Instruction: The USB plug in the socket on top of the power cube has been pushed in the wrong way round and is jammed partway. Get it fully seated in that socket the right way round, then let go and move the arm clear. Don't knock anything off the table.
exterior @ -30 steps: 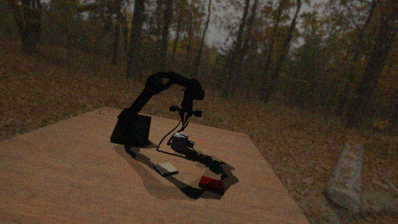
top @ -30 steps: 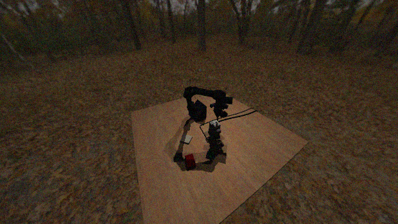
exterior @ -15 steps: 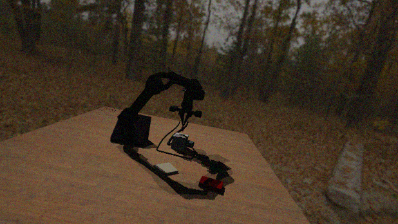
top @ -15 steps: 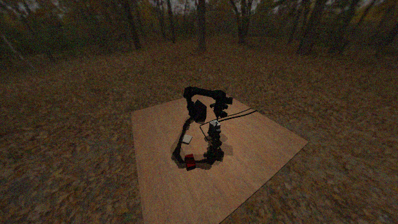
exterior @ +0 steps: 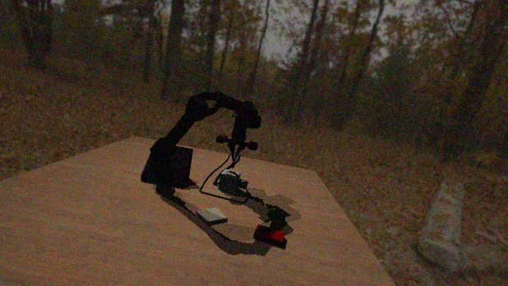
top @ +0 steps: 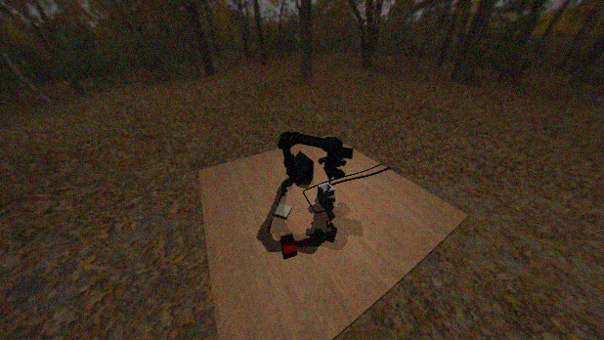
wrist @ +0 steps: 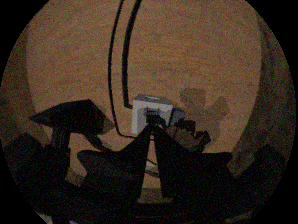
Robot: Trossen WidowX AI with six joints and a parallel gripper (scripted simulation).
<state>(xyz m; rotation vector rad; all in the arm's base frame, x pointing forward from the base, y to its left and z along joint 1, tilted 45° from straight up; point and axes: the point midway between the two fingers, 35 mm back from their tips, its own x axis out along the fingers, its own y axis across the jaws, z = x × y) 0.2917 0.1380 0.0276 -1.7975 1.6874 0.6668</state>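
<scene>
The dark USB plug lies 2 cm below my gripper tip. Round my gripper tip: white flat block 30 cm to the right, 13 cm below, 1 cm behind; green block 22 cm ahead, 20 cm to the right, 12 cm below; red block 36 cm to the right, 20 cm ahead, 12 cm below.
</scene>
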